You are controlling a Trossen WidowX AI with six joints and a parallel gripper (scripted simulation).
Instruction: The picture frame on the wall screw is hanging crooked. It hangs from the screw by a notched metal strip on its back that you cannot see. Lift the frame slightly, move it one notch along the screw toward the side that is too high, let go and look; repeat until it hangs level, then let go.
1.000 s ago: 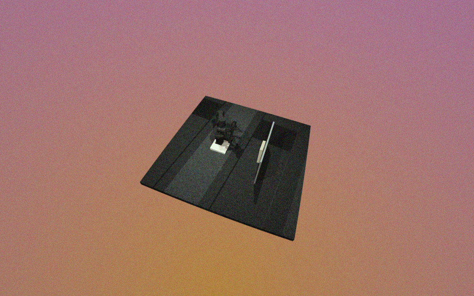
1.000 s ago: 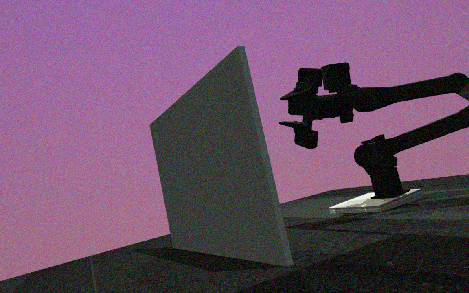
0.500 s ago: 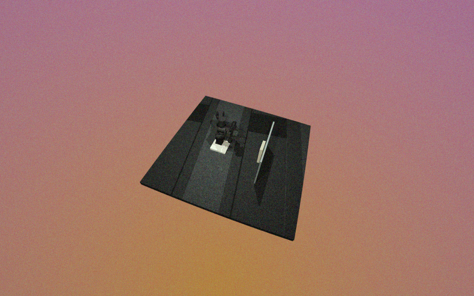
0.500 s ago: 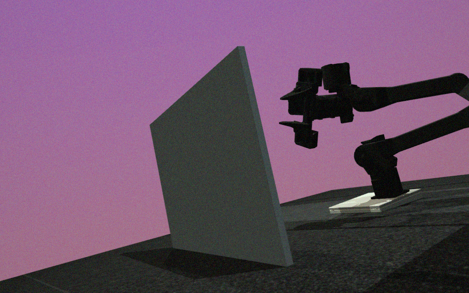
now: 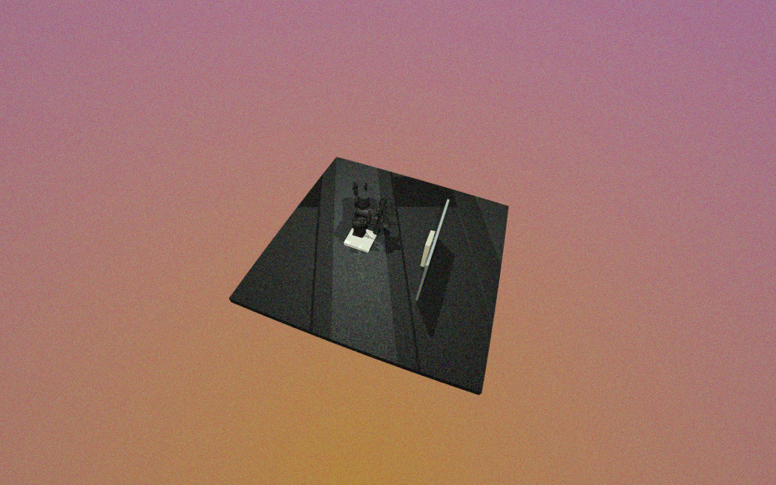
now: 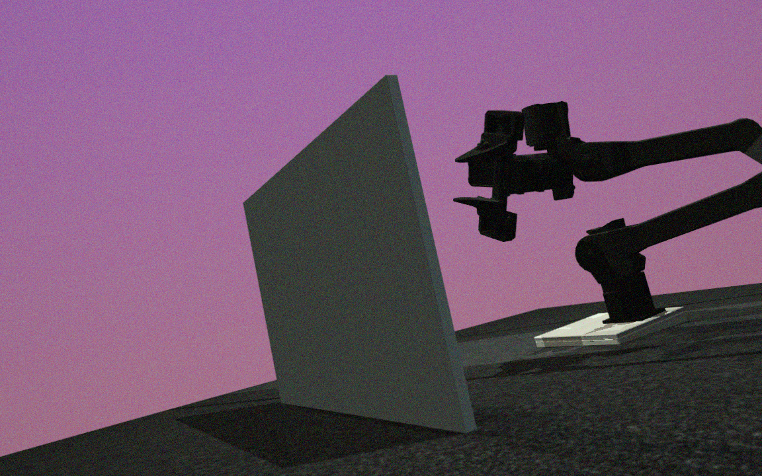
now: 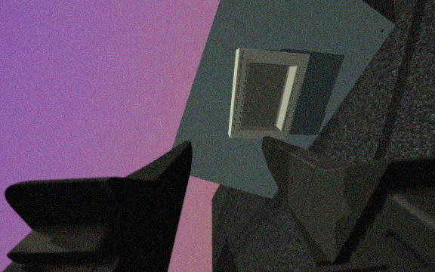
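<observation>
Now: gripper tip 20 cm short of the picture frame, 9 cm above it and 4 cm to the left of it. Also, from my gripper tip: wall panel (21 cm ahead, 10 cm below, 3 cm to the right).
</observation>
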